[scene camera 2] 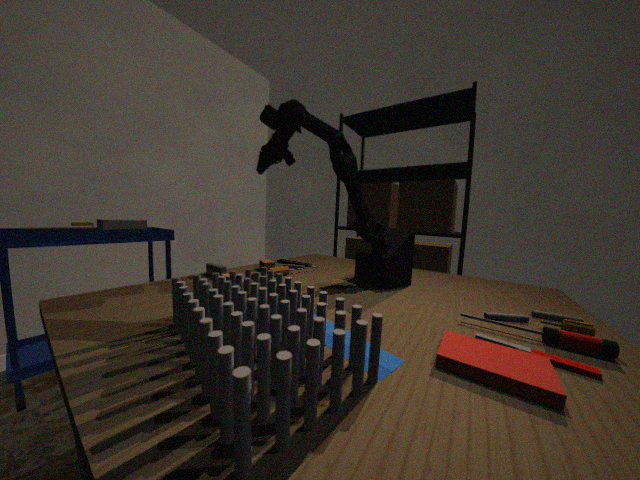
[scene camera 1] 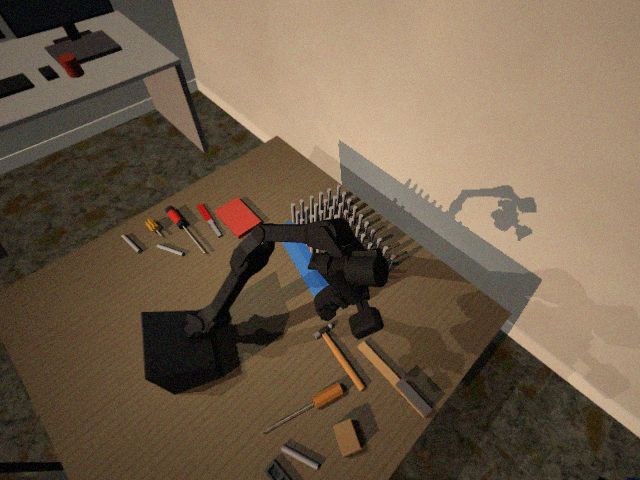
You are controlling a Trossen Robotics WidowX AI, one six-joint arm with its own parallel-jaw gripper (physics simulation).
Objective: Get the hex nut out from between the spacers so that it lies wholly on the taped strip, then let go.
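Seen in the pictures: gripper, fingertip midpoint: [scene camera 2: 258,172]; arm's base at its link origin: [scene camera 2: 381,248] [scene camera 1: 194,330].
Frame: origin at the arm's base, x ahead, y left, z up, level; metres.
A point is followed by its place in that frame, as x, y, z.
Observation:
Many upright grey spacers [scene camera 1: 311,204] [scene camera 2: 283,397] stand in rows, a dense block beside the blue taped strip [scene camera 1: 298,254] @(0.456, 0.055, -0.146) [scene camera 2: 385,363] @(0.495, 0.192, -0.145). The strip lies flat on the table along the robot's side of the spacers and is partly covered by the arm in scene camera 1 and by spacers in scene camera 2. The hex nut cannot be made out in either view; spacers, the arm and shadow hide much of the space there. My gripper [scene camera 1: 347,313] [scene camera 2: 276,160] is open and empty, high above the table, well above the spacer tops and pointing down at a slant.
A red block [scene camera 1: 238,217] @(0.385, 0.347, -0.125) [scene camera 2: 498,365] @(0.417, 0.361, -0.125), a red-handled knife and a red screwdriver [scene camera 1: 178,217] @(0.205, 0.500, -0.114) [scene camera 2: 578,343] @(0.217, 0.517, -0.127) lie past one end of the strip. A hammer [scene camera 1: 343,360] @(0.290, -0.351, -0.126), a file [scene camera 1: 395,378] @(0.371, -0.500, -0.128), an orange screwdriver [scene camera 1: 328,395] @(0.180, -0.391, -0.110) and a tan block [scene camera 1: 347,437] @(0.143, -0.504, -0.103) lie on the other side.

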